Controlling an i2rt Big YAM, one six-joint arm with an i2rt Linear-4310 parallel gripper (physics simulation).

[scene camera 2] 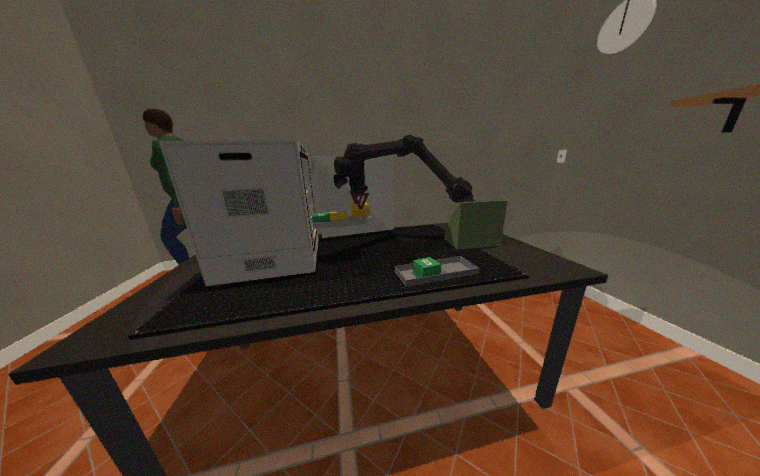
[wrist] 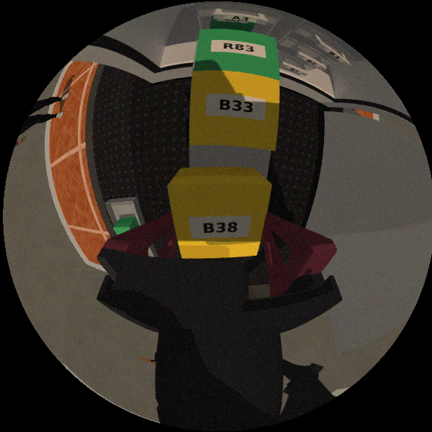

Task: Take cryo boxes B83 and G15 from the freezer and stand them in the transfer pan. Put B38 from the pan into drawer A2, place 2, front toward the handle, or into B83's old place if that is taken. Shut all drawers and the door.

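My gripper (scene camera 2: 359, 206) (wrist: 219, 215) is shut on the yellow box B38 (scene camera 2: 360, 211) (wrist: 220, 200), held upright with its label toward the wrist. It is over the front end of a pulled-out grey drawer (scene camera 2: 367, 222) (wrist: 227, 157). Behind it in that drawer stand the yellow box B33 (scene camera 2: 338, 215) (wrist: 235, 127) and the green box R83 (scene camera 2: 321, 216) (wrist: 237, 59). The freezer (scene camera 2: 269, 224) stands with its door (scene camera 2: 381, 185) (wrist: 370, 200) open. A green box (scene camera 2: 426, 267) (wrist: 125, 225) is in the grey transfer pan (scene camera 2: 470, 273) (wrist: 122, 201); its label is unreadable.
Drawer A3 (wrist: 240, 19) shows behind the boxes, with drawers B2 (wrist: 311, 62) and B3 (wrist: 334, 54) at the right. A green slanted block (scene camera 2: 479, 224) stands by the arm base. A black perforated mat (scene camera 2: 252, 302) lies on the table. A person (scene camera 2: 162, 162) is behind the freezer.
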